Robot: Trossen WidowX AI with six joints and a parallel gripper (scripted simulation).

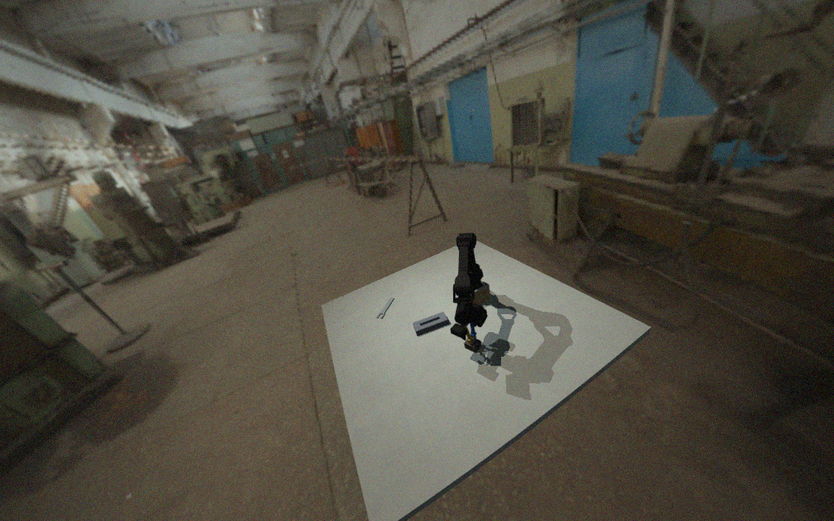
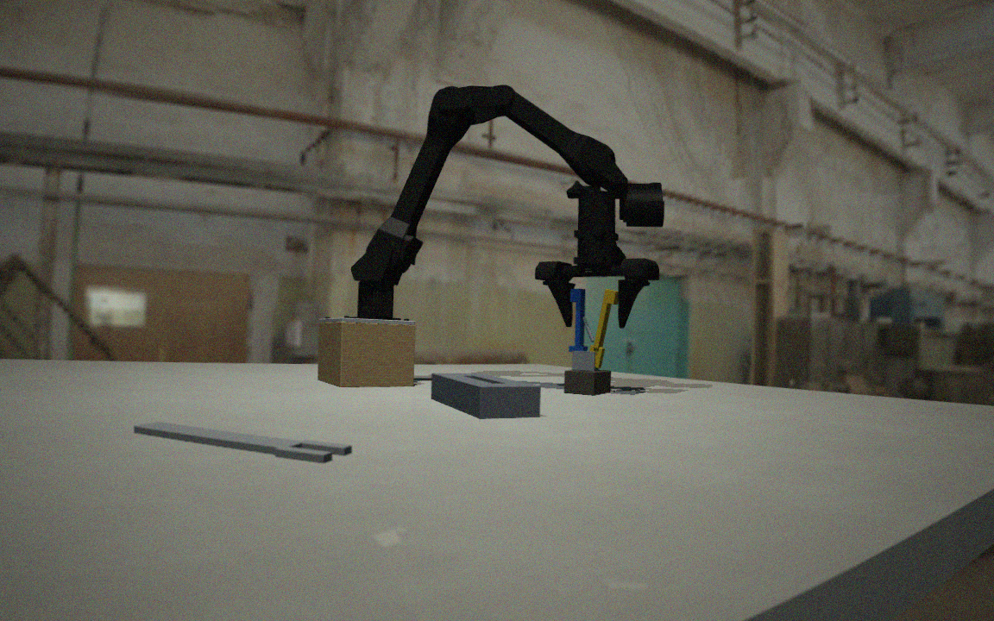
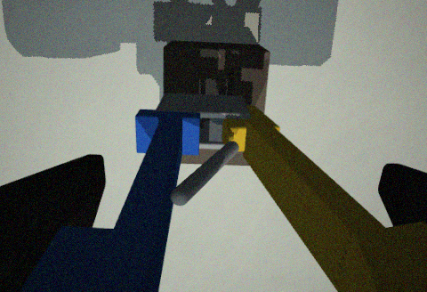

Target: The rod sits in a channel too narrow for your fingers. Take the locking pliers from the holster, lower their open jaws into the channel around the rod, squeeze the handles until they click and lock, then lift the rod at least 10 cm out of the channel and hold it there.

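My gripper tip is now 9 cm above the dark holster and 1 cm past it. Also, from my gripper tip: grey channel block 25 cm to the right, 8 cm below, 8 cm ahead; then flat grey forked bar 55 cm to the right, 25 cm ahead, 10 cm below.
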